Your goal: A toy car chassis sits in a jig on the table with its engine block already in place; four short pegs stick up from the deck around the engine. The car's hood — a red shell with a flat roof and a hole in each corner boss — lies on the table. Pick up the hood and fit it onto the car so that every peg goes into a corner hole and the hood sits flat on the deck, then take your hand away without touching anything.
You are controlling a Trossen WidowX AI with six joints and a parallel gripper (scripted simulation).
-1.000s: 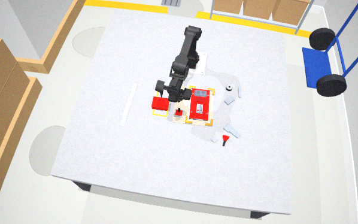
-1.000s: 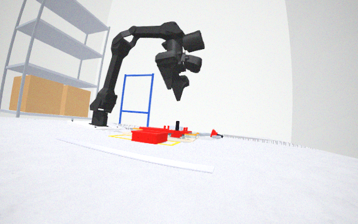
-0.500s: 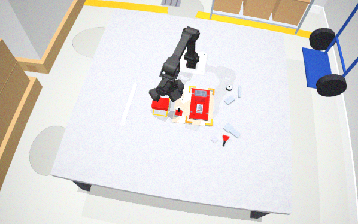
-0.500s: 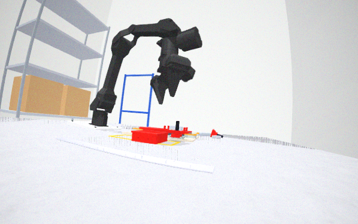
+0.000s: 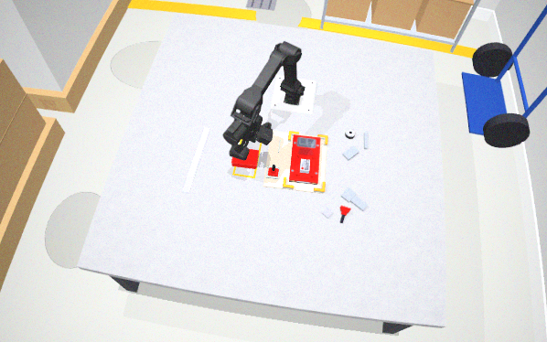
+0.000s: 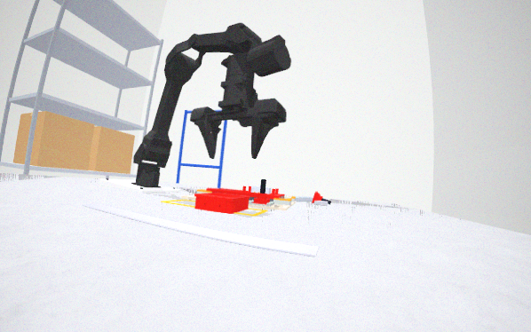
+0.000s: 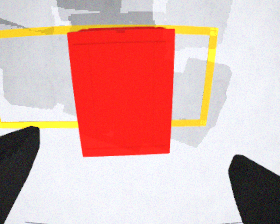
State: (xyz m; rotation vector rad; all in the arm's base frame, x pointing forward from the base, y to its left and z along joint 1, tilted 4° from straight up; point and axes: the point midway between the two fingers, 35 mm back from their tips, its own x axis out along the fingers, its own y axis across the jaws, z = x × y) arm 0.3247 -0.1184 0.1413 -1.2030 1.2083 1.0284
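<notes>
Now: the red hood 80 mm below my gripper tip and 10 mm behind it. The rest, counted from my gripper tip: long white strip: 190 mm to the right, 90 mm below, 30 mm ahead.
</notes>
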